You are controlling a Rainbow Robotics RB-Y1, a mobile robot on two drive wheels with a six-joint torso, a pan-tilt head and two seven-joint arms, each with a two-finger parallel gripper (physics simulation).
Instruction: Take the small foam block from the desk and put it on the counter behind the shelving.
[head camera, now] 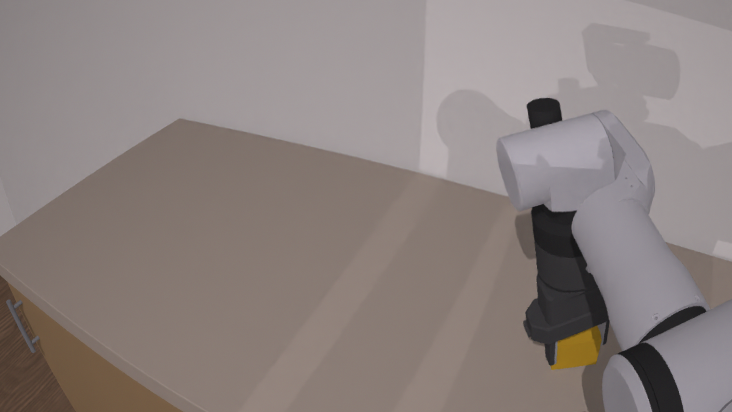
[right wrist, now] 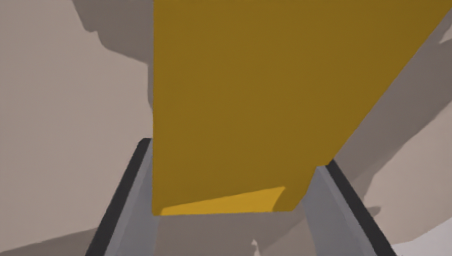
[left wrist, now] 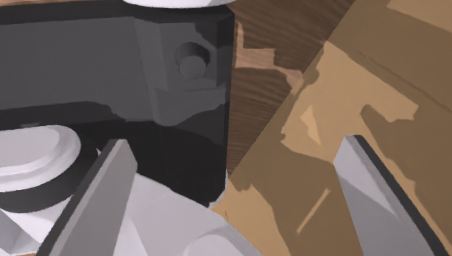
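The small yellow foam block is held between the fingers of my right gripper, which is shut on it. The block is over the brown-grey counter top, at the lower right in the head view. How large the gap under it is, I cannot tell. My left gripper is open and empty, with its fingers wide apart beside a light wooden cabinet front. The shelving does not show in the head view.
A pale wall rises behind the counter's far edge. The counter's front edge runs along the lower left, above a cabinet door with a metal handle. In the left wrist view, my dark base is close to the wooden cabinet front, with wood floor between.
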